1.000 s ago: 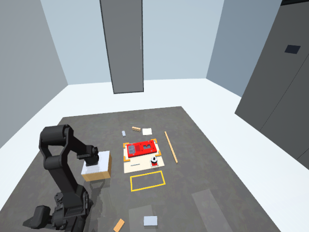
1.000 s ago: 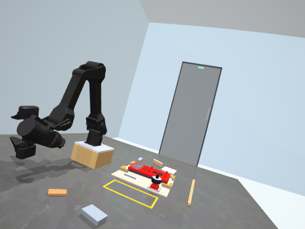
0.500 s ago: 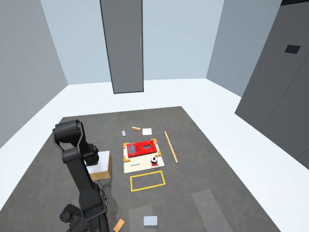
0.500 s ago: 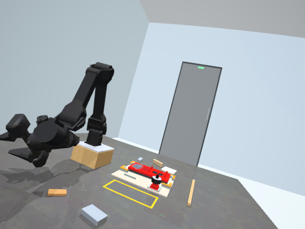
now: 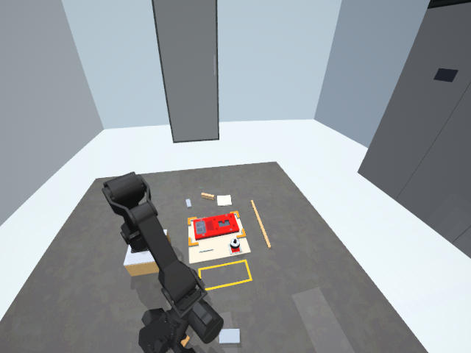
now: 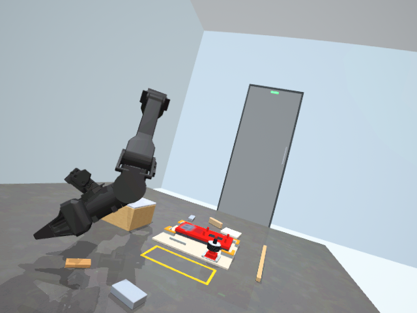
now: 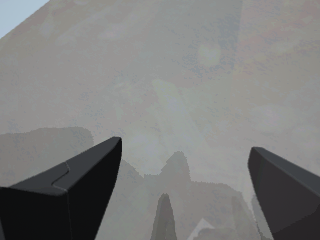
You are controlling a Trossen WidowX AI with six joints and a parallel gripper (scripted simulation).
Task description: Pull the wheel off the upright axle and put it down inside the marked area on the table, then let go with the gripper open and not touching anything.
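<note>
The upright axle lies 29 cm ahead of my gripper tip, 32 cm to the left of it and 3 cm below it. The rest, counted from my gripper tip: small wooden block (23 cm ahead, 68 cm to the left, 5 cm below); wooden stick (45 cm ahead, 44 cm to the left, 6 cm below); wheel (29 cm ahead, 32 cm to the left, 2 cm below).
</note>
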